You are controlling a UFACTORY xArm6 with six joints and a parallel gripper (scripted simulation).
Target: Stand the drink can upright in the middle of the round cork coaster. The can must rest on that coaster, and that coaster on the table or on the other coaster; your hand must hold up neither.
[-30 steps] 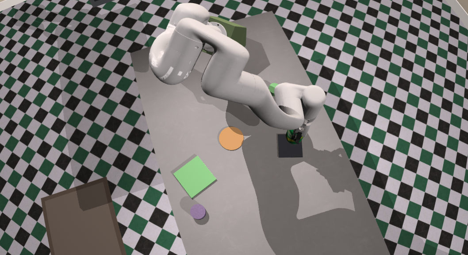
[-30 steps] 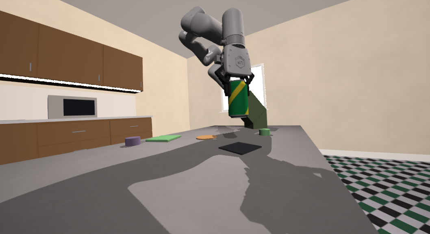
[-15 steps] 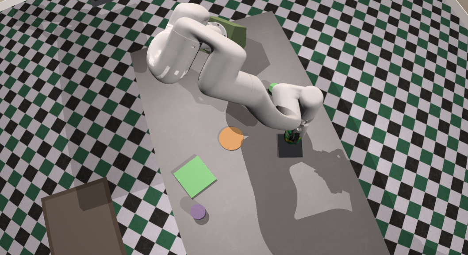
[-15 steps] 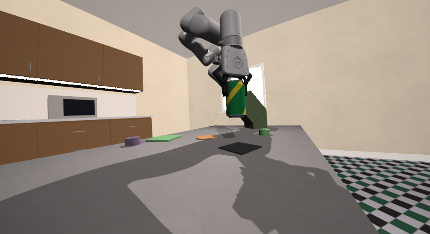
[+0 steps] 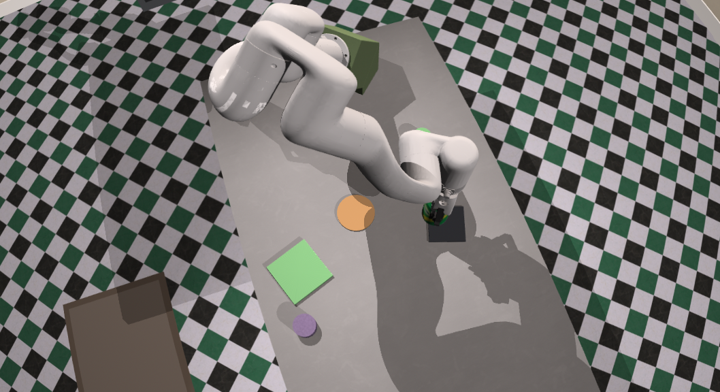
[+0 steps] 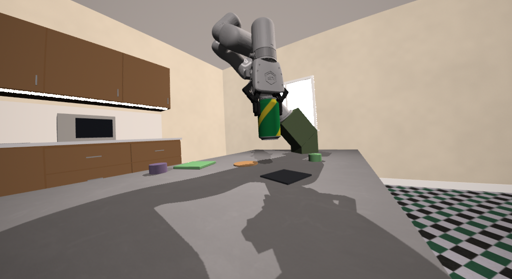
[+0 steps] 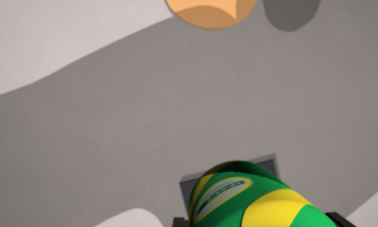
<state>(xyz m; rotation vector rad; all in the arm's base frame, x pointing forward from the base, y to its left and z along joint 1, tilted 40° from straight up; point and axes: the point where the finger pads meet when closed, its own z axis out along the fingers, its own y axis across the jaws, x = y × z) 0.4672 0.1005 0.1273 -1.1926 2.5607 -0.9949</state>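
Now: hand 140 mm past the round cork coaster, 150 mm to the left of it and 190 mm above it. From my hand the other things lie so: dark square coaster: 20 mm ahead, 50 mm to the left, 190 mm below; small green puck: 230 mm behind, 140 mm to the left, 180 mm below; drink can: 30 mm below.
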